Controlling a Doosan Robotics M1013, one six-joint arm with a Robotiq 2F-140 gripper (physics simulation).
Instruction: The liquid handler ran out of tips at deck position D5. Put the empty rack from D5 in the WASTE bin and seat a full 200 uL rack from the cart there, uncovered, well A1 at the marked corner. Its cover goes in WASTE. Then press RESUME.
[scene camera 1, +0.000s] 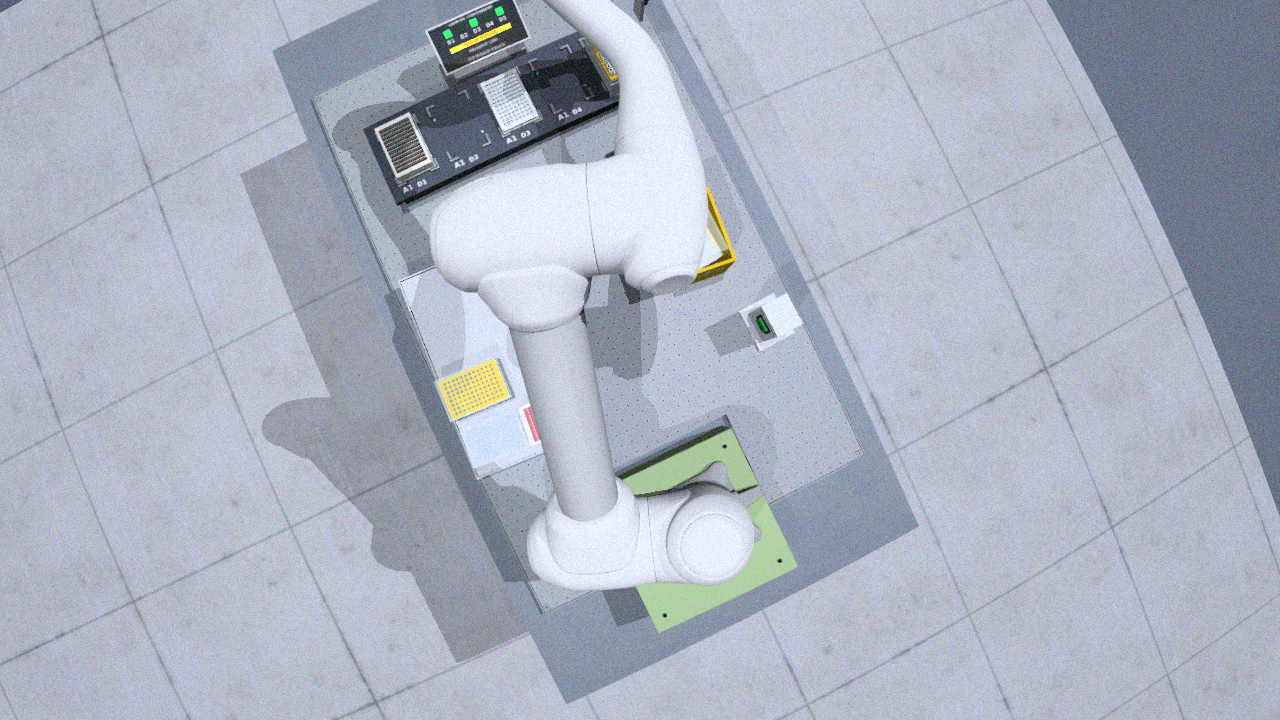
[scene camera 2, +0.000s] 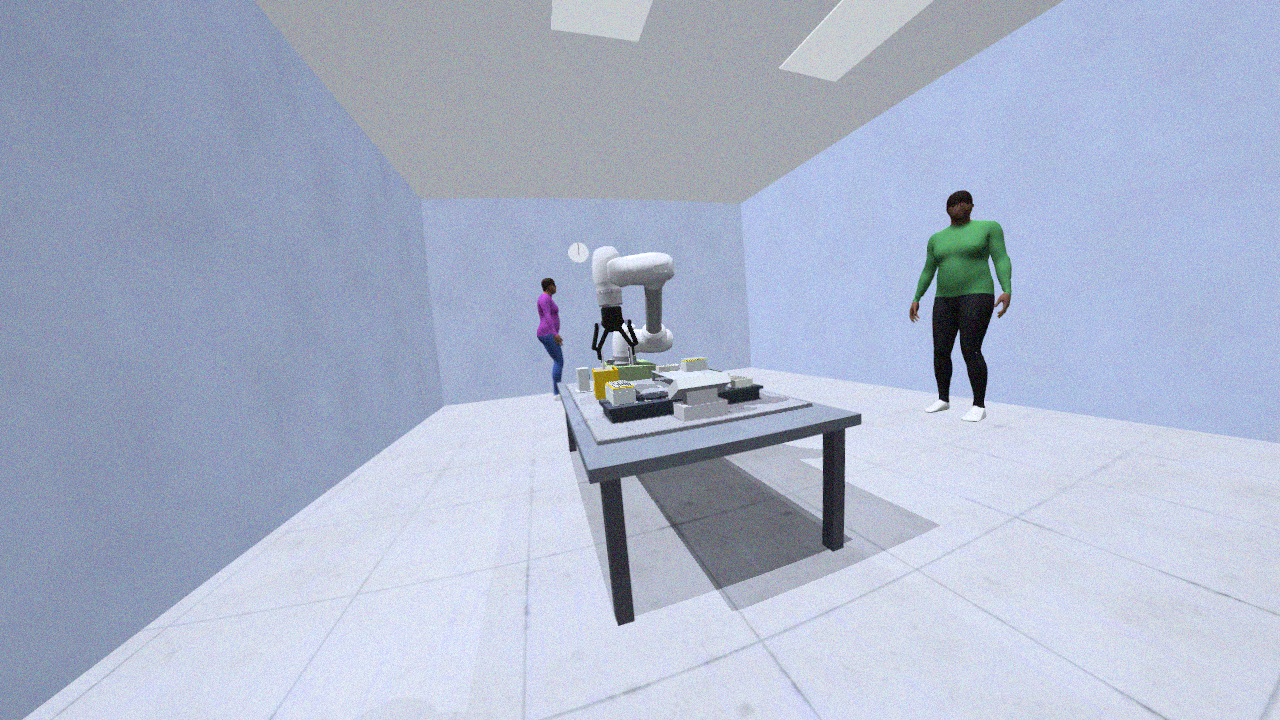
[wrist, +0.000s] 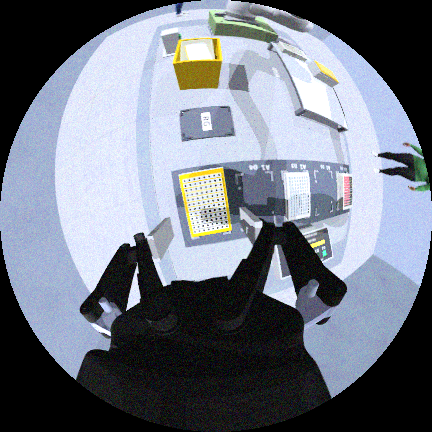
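Where they show: gripper, fingertip midpoint: (scene camera 2: 617, 367) (wrist: 205, 221); arm's base, origin of the base link: (scene camera 2: 624, 363).
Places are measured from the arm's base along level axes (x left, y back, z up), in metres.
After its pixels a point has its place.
A yellow-edged rack (wrist: 205, 200) @[z 0.025, x -0.300, y -0.948 m] (scene camera 2: 620, 394) @[z -0.006, x -0.316, y -1.016 m] with rows of dark-centred wells sits uncovered at the end deck position beyond D4; its A1 corner cannot be made out. My gripper (wrist: 205, 221) @[z 0.088, x -0.305, y -0.970 m] (scene camera 2: 615, 353) @[z 0.088, x -0.305, y -0.970 m] is open and empty above it, with fingers spread to either side and clear of it. The yellow WASTE bin (wrist: 198, 75) @[z -0.031, x -0.264, y -0.600 m] (scene camera 2: 604, 383) (scene camera 1: 716, 265) @[z 0.036, x -0.261, y -0.441 m] has white items inside. Another yellow-topped rack (scene camera 1: 474, 389) @[z 0.031, x 0.280, y -0.446 m] (wrist: 325, 70) @[z 0.032, x 0.250, y -0.471 m] stands on the white cart surface (wrist: 312, 97) @[z -0.039, x 0.126, y -0.637 m]. A white box (scene camera 1: 784, 313) @[z 0.031, x -0.340, y -0.292 m] (wrist: 170, 37) @[z 0.004, x -0.333, y -0.326 m] carries a green button (scene camera 1: 762, 324) @[z -0.004, x -0.299, y -0.292 m]; its label is unreadable.
A white rack (scene camera 1: 508, 100) @[z -0.030, x -0.052, y -0.979 m] (wrist: 298, 195) @[z -0.029, x -0.058, y -0.980 m] sits at D3 and a striped rack (scene camera 1: 404, 145) @[z -0.017, x 0.191, y -0.988 m] at D1. A display (scene camera 1: 478, 37) @[z 0.021, x -0.055, y -1.114 m] (wrist: 322, 242) @[z 0.021, x 0.003, y -1.116 m] stands behind the deck. A dark plate marked RG (wrist: 192, 125) @[z -0.091, x -0.302, y -0.747 m] lies between deck and bin. The arm's green base (scene camera 1: 698, 595) @[z 0.004, x 0.082, y 0.135 m] is beyond.
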